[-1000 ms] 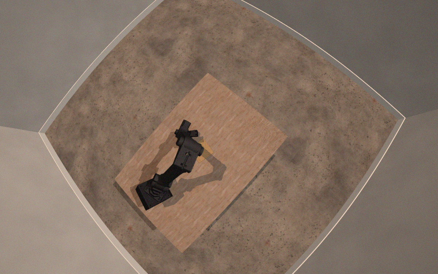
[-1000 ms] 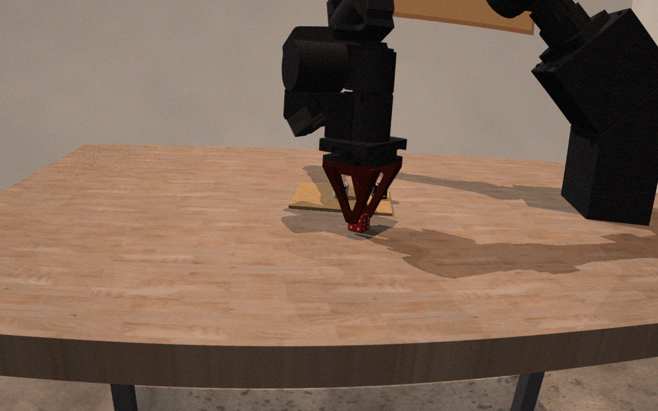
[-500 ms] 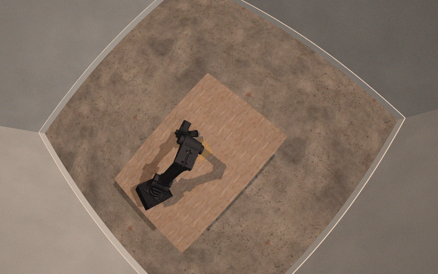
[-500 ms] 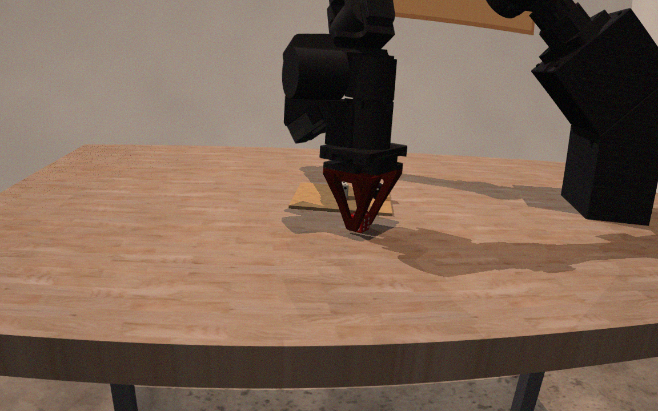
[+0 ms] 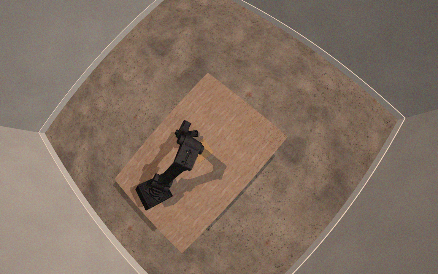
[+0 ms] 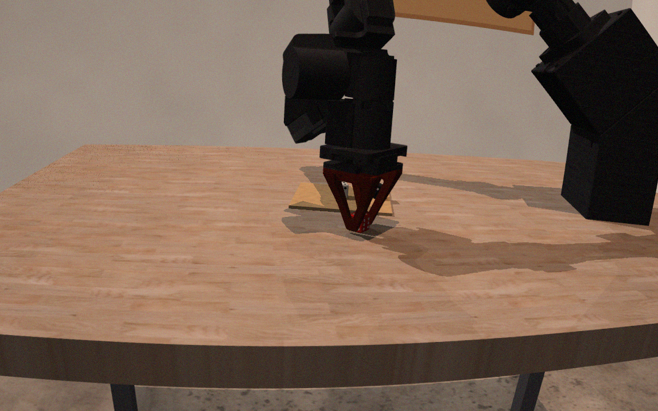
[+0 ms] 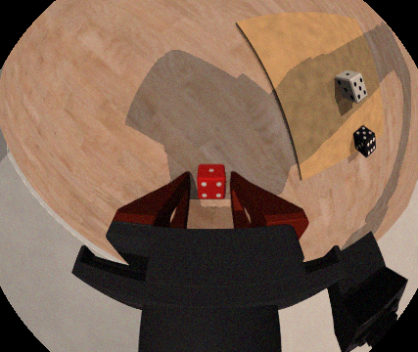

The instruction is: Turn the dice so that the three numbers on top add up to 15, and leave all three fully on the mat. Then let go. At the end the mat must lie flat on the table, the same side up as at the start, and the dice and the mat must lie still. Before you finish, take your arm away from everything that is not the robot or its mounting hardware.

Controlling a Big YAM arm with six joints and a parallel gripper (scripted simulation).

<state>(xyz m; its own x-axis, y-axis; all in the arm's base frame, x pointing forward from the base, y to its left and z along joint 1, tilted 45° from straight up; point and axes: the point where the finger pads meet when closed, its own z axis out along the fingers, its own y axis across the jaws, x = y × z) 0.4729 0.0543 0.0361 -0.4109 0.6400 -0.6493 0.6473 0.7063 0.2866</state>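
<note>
Now: hand right at the red die. From my hand the other things lie so: tan mat (14 cm to the right, 4 cm behind, 1 cm below); then black die (12 cm to the right, 10 cm behind); then white die (14 cm to the right, 4 cm behind).
</note>
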